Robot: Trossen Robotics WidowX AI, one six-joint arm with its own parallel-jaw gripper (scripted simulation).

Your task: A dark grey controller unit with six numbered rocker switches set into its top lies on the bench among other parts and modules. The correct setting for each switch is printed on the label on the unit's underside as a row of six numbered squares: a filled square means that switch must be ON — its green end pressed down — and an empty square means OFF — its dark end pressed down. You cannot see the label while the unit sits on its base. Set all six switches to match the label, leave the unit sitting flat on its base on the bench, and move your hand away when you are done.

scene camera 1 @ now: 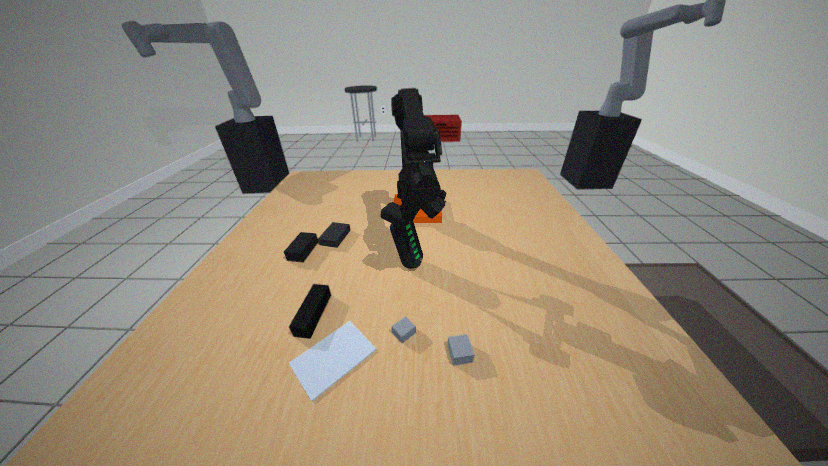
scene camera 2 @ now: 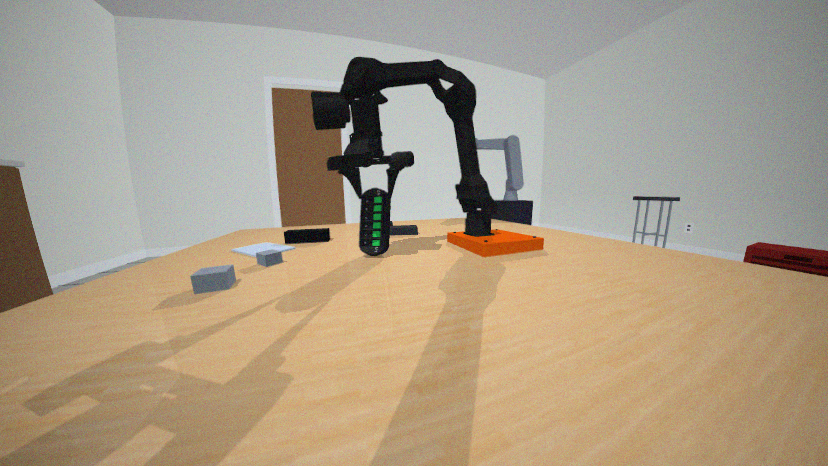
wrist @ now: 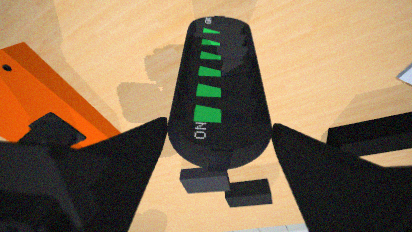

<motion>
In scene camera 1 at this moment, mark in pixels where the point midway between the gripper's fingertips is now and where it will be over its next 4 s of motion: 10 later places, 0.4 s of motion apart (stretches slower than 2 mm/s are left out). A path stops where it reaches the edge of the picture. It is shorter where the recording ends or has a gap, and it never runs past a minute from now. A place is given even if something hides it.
The gripper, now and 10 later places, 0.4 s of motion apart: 404,226; 407,227; 410,228; 414,229; 417,230; 421,232; 424,233; 428,234; 431,236; 434,238; 438,240
</motion>
